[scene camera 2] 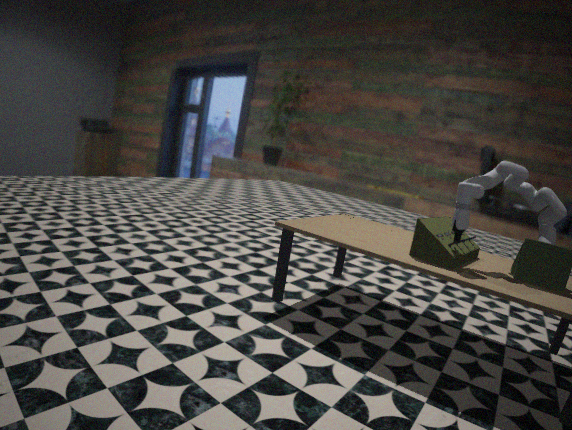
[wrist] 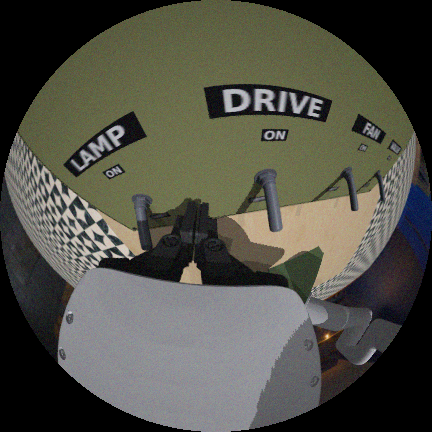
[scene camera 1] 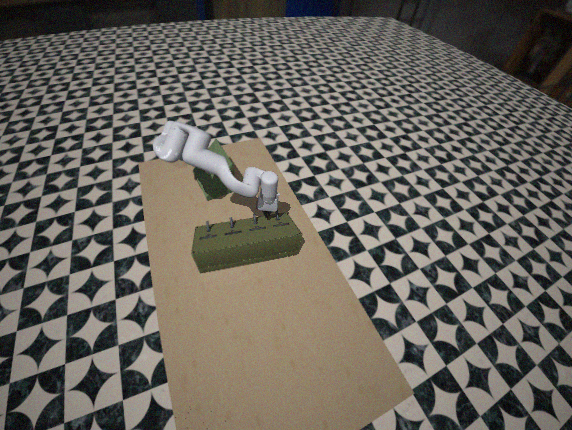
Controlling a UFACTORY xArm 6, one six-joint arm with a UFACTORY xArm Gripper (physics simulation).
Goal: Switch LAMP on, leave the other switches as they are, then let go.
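Places are measured from the arm's base along level axes (x ahead, y left, z up), in millimetres.
Where they show: gripper, between the fingertips: (wrist: 197, 216) (scene camera 1: 267, 216); arm's base, origin of its link: (scene camera 2: 545, 256).
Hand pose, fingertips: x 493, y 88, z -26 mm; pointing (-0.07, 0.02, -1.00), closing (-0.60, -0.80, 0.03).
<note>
Things, the pixels of their top centre, and the offset from my fingertips. "*": a spot on its surface instead. Level surfaces: height alone.
- LAMP lever, centre of its top: (wrist: 136, 238) (scene camera 1: 277, 212) 52 mm left, 19 mm ahead, 18 mm up
- label, a spot on its surface: (wrist: 113, 172) * 32 mm left, 74 mm ahead, 5 mm up
- DRIVE lever, centre of its top: (wrist: 280, 216) (scene camera 1: 254, 216) 62 mm right, 21 mm back, 18 mm up
- FAN lever, centre of its top: (wrist: 360, 199) (scene camera 1: 231, 219) 175 mm right, 61 mm back, 18 mm up
- VALVE lever, centre of its top: (wrist: 386, 192) (scene camera 1: 207, 223) 288 mm right, 101 mm back, 18 mm up
- table, height of its surface: 115 mm down
A green sloped switch box (scene camera 1: 245, 252) (scene camera 2: 424, 246) (wrist: 190, 50) stands on the table with a row of grey levers. The LAMP lever (scene camera 1: 278, 215) (wrist: 143, 220) is at the row's end; in the wrist view it points away from its ON label (wrist: 113, 172), as the DRIVE lever (scene camera 1: 255, 220) (wrist: 271, 202) and the FAN lever (scene camera 1: 231, 223) (wrist: 352, 190) do from theirs. My gripper (scene camera 1: 268, 215) (scene camera 2: 457, 239) (wrist: 197, 216) is shut and empty. Its tips are low at the panel, between the LAMP and DRIVE levers, apart from both in the wrist view.
The VALVE lever (scene camera 1: 208, 226) (wrist: 381, 186) stands at the row's other end. A dark green angular block (scene camera 1: 218, 186) (scene camera 2: 542, 265) (wrist: 304, 272) stands on the table (scene camera 1: 280, 320) (scene camera 2: 350, 232) behind the gripper, near the arm's base. The table's edge runs close past the LAMP end of the box.
</note>
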